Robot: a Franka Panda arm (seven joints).
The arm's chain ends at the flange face. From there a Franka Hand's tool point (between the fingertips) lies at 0.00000 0.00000 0.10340 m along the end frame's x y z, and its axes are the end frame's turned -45 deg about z.
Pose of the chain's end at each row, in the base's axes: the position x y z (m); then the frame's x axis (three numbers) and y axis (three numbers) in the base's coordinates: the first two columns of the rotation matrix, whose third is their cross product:
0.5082, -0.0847, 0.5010, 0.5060, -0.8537, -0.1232, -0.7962, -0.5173, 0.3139
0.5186, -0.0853, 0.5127, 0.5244, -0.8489, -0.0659, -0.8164, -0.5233, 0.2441
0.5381, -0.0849, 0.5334, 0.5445, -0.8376, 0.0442, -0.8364, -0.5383, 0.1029
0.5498, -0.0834, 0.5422, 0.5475, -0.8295, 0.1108, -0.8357, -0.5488, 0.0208
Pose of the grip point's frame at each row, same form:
0.4739, -0.0910, 0.4037, 0.9208, -0.2379, -0.3091, -0.2052, -0.9694, 0.1348
0.4936, -0.0930, 0.4127, 0.9481, -0.2302, -0.2192, -0.2065, -0.9703, 0.1260
0.5316, -0.0945, 0.4307, 0.9764, -0.2116, -0.0415, -0.2064, -0.9729, 0.1040
0.5543, -0.0942, 0.4395, 0.9781, -0.1985, 0.0636, -0.2038, -0.9746, 0.0931

